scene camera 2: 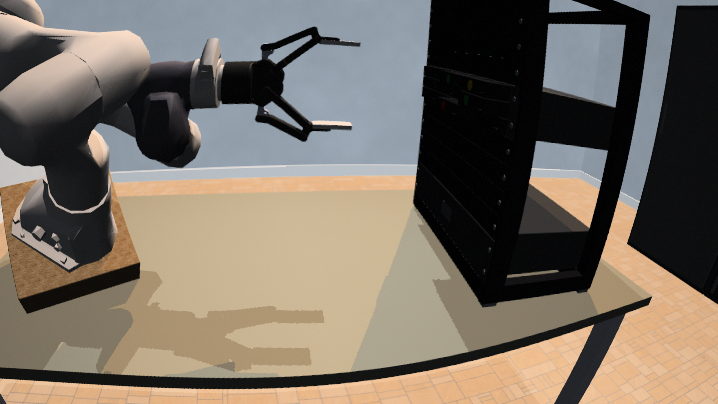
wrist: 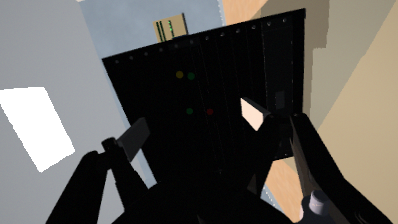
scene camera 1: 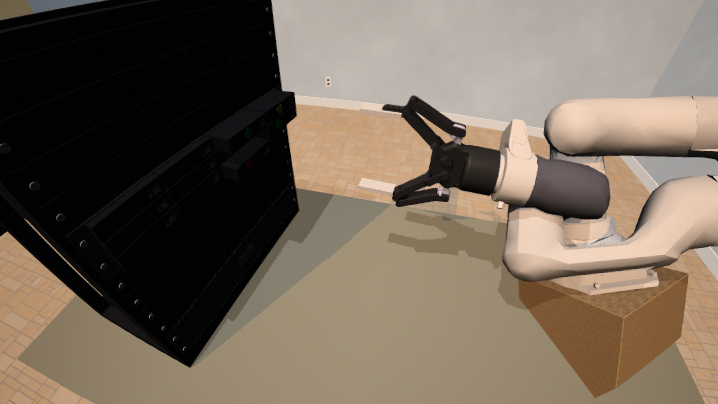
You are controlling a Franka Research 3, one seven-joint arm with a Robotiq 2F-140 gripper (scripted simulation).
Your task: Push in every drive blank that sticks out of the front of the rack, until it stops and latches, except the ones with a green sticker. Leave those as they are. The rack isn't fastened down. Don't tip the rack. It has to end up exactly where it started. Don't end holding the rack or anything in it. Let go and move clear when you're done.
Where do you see a drive blank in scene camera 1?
274,104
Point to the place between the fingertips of my gripper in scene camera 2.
354,84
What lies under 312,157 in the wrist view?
My gripper.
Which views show my gripper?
Scene camera 2, the wrist view and scene camera 1: all of them.
